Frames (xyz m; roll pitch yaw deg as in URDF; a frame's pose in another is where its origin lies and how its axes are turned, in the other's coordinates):
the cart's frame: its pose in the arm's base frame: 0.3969 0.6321 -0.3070 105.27 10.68 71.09
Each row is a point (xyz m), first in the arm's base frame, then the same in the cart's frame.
Working: the arm's base frame: its pose in the cart's frame: -0.7709 0.1162 -0.2086 -125.80 -63.74 43.96

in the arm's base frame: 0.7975 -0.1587 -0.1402
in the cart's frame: -0.6385 0.2149 0.5998
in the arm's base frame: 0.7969 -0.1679 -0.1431
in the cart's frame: -0.6467 0.2112 0.6034
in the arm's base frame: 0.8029 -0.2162 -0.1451
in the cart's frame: -0.6893 0.2071 0.6266
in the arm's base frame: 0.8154 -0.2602 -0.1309
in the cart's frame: -0.7289 0.2207 0.6499
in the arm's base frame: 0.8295 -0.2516 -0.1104
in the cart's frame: -0.7202 0.2452 0.6542
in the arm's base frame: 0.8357 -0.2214 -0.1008
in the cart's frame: -0.6919 0.2587 0.6464
